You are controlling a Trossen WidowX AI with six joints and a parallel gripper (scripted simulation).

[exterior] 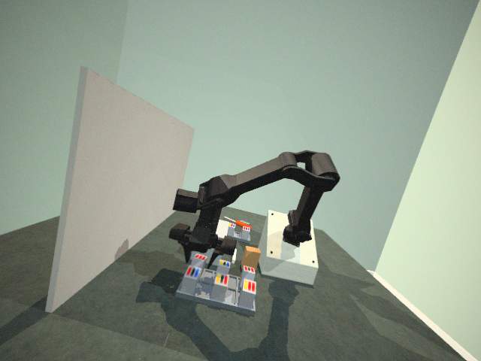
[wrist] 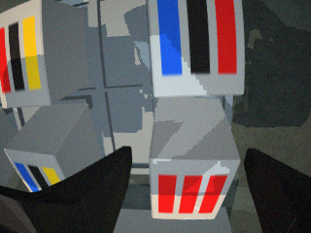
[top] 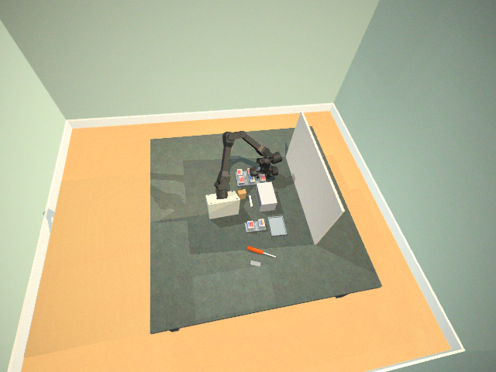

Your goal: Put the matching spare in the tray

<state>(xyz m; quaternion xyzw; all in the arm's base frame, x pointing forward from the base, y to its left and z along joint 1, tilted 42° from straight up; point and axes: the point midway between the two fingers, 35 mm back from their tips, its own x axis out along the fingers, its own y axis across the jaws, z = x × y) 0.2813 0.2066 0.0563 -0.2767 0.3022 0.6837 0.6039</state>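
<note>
Now: gripper tip 150 mm to the left of the mounted unit and 20 mm below it. From my gripper tip the other things lie so: tall white panel (250 mm ahead, 190 mm above, 140 mm to the right); then brown block (160 mm behind, 120 mm to the right).
</note>
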